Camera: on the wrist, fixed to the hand. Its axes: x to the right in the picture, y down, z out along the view.
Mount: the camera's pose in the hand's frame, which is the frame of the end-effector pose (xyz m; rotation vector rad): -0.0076 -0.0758 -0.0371 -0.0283 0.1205 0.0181
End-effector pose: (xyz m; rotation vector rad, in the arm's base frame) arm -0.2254 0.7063 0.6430 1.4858 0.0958 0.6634
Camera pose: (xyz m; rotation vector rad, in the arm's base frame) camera -0.2219 0.7398 0.5653 1.4205 0.1651 0.7660
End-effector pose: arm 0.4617 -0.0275 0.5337 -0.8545 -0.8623 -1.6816
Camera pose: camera 0.3855 -0.0388 0.4984 -0.7694 -0.7482 -1.7147
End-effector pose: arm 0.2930 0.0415 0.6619 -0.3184 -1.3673 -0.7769
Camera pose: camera 0.2709 -0.0337 0.6296 -0.3010 -1.2397 -0.7886
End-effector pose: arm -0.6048 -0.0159 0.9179 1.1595 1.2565 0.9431
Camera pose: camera -0.6482 -0.0335 0.8473 1.1071 1.3264 1.0540
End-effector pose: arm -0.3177 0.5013 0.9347 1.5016 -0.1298 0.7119
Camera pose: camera -0.2984 0.5400 0.8618 1.4283 -0.0618 0.8100
